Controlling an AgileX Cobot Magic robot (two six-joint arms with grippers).
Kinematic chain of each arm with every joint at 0, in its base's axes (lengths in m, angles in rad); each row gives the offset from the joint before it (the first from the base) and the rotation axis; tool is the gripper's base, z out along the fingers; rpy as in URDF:
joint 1: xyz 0 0 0.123 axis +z
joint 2: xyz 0 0 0 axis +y
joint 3: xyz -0.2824 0 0.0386 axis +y
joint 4: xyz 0.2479 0 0.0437 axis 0.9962 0 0.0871
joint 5: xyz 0 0 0 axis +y
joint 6: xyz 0.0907 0 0.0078 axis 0.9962 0 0.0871
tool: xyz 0 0 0 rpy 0 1.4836 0
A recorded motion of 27 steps. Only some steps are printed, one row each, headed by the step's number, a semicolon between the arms.
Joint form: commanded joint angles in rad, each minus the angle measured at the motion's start. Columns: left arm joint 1, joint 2, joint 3, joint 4, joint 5, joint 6; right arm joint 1, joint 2, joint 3, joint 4, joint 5, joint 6.
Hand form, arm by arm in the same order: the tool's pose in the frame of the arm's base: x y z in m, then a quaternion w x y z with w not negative. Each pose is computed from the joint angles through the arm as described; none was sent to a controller.
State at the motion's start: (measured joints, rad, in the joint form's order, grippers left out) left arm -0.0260 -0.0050 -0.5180 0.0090 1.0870 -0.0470; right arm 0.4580 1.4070 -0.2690 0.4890 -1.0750 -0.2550
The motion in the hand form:
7: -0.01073 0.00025 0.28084 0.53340 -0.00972 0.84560 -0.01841; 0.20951 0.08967 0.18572 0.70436 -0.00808 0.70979 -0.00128
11: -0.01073 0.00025 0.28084 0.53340 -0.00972 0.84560 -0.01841; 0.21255 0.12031 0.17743 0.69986 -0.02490 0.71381 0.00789
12: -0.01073 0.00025 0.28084 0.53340 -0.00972 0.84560 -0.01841; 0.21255 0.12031 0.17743 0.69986 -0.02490 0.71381 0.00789
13: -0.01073 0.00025 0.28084 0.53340 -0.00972 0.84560 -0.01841; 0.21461 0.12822 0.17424 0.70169 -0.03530 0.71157 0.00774
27: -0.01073 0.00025 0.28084 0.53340 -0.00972 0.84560 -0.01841; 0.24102 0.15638 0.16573 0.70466 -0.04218 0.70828 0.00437
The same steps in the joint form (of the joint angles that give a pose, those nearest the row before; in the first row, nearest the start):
7: 0.0030 -0.0170 0.0010 -0.0090 -0.0160 0.0010; 0.1850 0.1200 -0.0180 0.1900 -0.1550 -0.0160
11: 0.0030 -0.0170 0.0010 -0.0090 -0.0160 0.0010; 0.3040 0.2140 -0.0830 0.2710 -0.1860 -0.0330
12: 0.0030 -0.0170 0.0010 -0.0090 -0.0160 0.0010; 0.3040 0.2140 -0.0830 0.2710 -0.1860 -0.0330
13: 0.0030 -0.0170 0.0010 -0.0090 -0.0160 0.0010; 0.3230 0.2480 -0.1020 0.2710 -0.2030 -0.0380
27: 0.0030 -0.0170 0.0010 -0.0090 -0.0160 0.0010; 0.3280 0.3790 -0.2440 0.2710 -0.2030 -0.0600

